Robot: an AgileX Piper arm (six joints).
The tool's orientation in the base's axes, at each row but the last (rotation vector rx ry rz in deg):
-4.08 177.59 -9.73
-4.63 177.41 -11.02
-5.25 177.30 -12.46
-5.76 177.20 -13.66
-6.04 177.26 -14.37
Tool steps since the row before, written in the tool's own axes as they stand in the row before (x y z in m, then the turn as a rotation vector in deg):
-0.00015 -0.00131 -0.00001 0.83 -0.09 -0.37
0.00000 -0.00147 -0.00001 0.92 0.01 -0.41
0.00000 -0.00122 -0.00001 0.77 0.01 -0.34
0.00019 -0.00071 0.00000 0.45 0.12 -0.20
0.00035 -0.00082 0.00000 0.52 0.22 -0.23
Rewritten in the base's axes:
0.00021 -0.00129 0.00016 -0.84 -0.09 0.35
0.00007 -0.00146 0.00019 -0.94 0.01 0.37
0.00007 -0.00120 0.00018 -0.78 0.01 0.31
-0.00015 -0.00071 0.00010 -0.46 0.12 0.16
-0.00030 -0.00083 0.00012 -0.54 0.22 0.18

